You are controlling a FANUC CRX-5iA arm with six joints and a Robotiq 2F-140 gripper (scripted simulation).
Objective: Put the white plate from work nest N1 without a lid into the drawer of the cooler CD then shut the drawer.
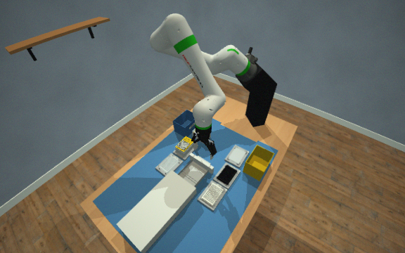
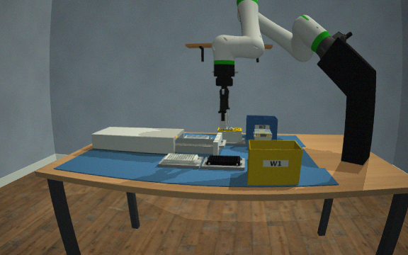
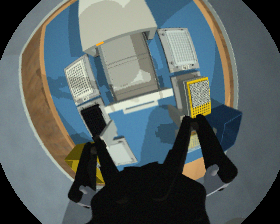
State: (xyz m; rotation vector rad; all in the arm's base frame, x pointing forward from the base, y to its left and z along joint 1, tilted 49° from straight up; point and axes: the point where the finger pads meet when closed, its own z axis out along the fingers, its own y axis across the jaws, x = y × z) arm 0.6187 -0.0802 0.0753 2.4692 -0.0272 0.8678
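The grey nest N1 lies 19 cm ahead of my hand, 15 cm to the left of it and 13 cm below it. From my hand the other things lie so: yellow-topped tip box: 18 cm to the right, 8 cm below, 6 cm behind; yellow bin W1: 35 cm to the left, 12 cm behind, 10 cm below; drawer: 13 cm ahead, 11 cm below, 3 cm to the right.
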